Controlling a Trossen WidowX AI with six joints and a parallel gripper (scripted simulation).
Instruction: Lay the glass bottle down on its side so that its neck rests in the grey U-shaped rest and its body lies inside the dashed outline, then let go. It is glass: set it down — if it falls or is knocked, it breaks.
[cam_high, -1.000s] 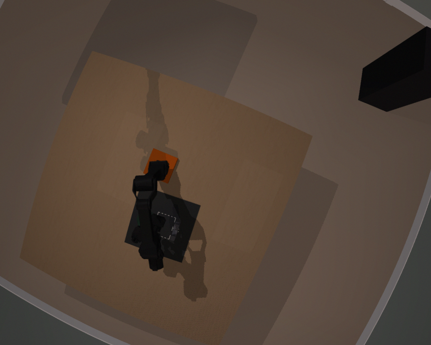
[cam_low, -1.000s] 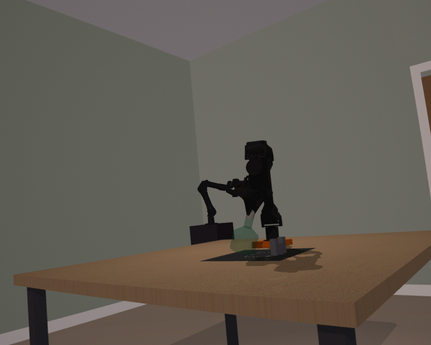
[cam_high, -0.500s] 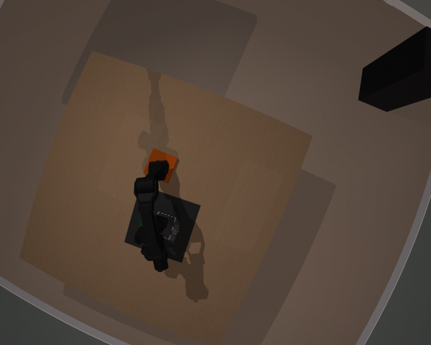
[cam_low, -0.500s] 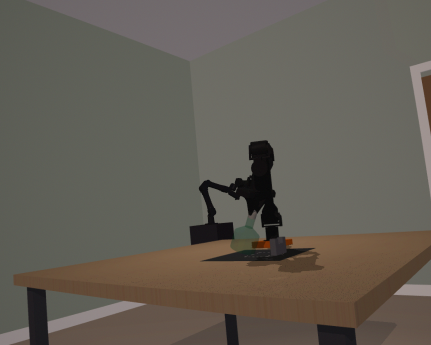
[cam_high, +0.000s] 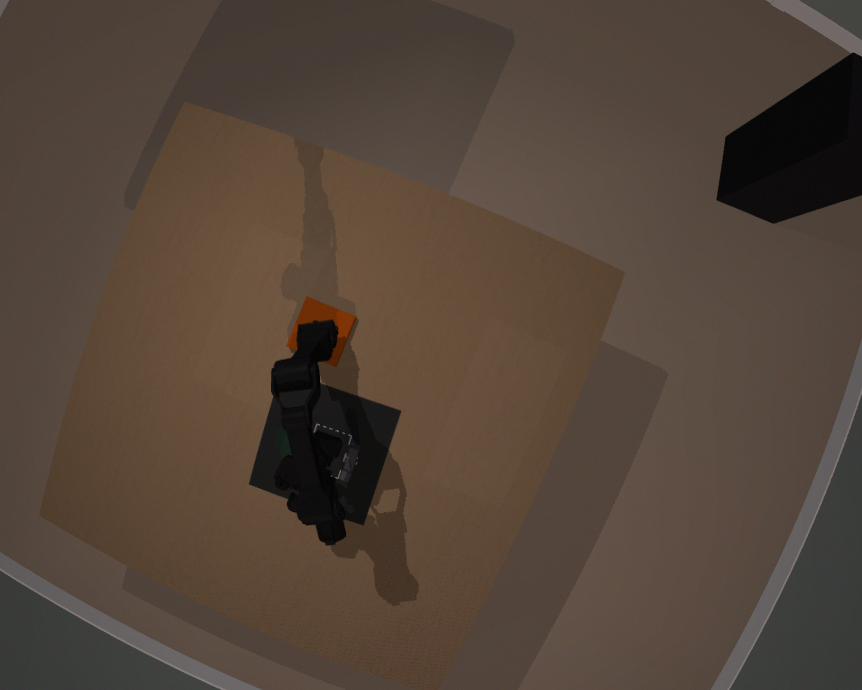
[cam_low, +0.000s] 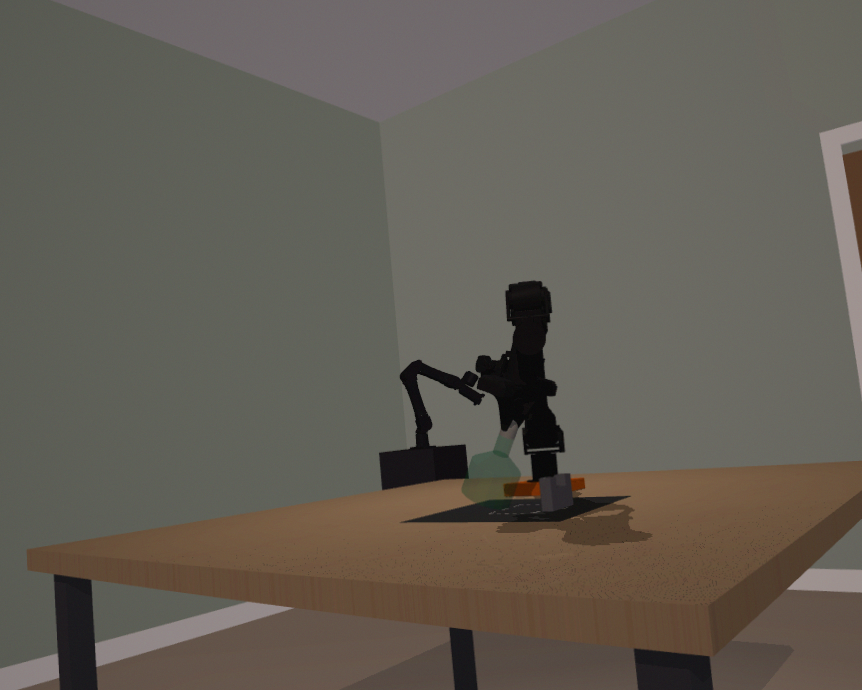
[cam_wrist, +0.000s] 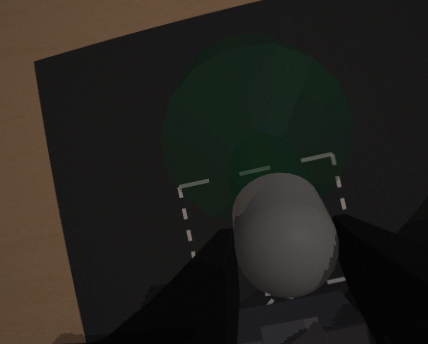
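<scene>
Now: the black mat 15 cm below my gripper tip and 1 cm to the left of it. The rest, counted from my gripper tip: green glass bottle 4 cm below, 2 cm to the right.
</scene>
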